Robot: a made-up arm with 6 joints.
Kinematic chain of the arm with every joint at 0, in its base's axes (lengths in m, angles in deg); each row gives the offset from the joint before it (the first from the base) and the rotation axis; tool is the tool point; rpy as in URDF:
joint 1: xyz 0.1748 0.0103 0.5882 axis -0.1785 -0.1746 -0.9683
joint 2: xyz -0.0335 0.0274 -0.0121 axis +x
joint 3: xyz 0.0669 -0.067 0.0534 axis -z
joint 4: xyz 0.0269 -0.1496 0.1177 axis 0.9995 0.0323 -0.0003
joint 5: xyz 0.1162 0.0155 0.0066 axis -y
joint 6: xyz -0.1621 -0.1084 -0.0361 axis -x
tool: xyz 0.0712 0.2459 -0.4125 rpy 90 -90 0
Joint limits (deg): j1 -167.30..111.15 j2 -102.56..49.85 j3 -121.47..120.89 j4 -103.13..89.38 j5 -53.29..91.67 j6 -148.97..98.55
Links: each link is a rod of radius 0.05 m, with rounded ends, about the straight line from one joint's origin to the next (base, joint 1, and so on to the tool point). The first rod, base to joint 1, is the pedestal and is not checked.
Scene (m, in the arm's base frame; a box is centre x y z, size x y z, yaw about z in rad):
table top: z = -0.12
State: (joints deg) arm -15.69 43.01 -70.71 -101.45 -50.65 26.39
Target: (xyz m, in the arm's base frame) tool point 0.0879 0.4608 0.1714
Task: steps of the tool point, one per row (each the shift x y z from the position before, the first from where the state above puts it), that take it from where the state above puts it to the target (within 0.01 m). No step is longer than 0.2 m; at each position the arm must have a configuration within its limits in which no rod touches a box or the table.
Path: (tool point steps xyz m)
1: 0.0880 0.1461 -0.0660
2: 0.0311 0.1719 -0.0639
3: -0.0320 0.1773 -0.0550
4: -0.0927 0.1599 -0.0401
5: -0.1424 0.1223 -0.0210
6: -0.1743 0.0690 -0.0002
7: -0.1845 0.0083 0.0202

